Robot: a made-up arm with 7 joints.
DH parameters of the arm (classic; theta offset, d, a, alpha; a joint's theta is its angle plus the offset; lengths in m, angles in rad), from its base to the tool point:
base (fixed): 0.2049 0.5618 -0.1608 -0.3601
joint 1: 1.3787 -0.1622 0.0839 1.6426
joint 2: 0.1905 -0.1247 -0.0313 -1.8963
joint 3: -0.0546 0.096 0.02 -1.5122
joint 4: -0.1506 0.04 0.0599 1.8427
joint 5: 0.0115 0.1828 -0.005 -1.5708
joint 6: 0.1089 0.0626 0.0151 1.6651
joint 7: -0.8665 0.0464 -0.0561 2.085
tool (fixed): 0.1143 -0.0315 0 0
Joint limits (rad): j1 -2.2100..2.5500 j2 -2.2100..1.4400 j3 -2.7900..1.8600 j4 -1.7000..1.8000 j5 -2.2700..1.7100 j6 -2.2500..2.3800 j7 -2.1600..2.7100
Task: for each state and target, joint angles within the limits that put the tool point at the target. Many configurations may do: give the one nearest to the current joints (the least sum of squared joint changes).
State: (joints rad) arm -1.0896 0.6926 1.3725 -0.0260 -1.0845 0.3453 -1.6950
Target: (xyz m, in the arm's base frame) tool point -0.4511 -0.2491 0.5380
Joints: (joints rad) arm -0.2336 1.2536 1.3189 -0.4736 -0.8680 0.0439 -1.5555
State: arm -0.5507 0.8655 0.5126 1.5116 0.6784 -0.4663 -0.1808
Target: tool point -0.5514 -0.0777 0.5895
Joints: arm 0.1059 0.8521 0.8342 1.1453 0.5130 -0.3871 -0.3363
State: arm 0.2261 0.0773 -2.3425 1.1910 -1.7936 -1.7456 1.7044
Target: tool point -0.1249 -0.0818 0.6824
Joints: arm 0.6153 -0.1395 -2.4403 0.6230 -1.7656 -1.0660 1.6275
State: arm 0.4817 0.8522 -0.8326 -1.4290 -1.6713 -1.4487 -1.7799
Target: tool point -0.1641 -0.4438 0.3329
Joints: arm 0.9057 0.9774 -0.2955 -1.5685 -1.7847 -1.2436 -1.7866
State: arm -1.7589 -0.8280 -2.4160 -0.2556 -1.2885 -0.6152 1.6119
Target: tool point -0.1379 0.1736 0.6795
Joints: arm -1.5055 -0.1671 -2.5137 -0.0948 -1.2908 -0.7291 1.7275
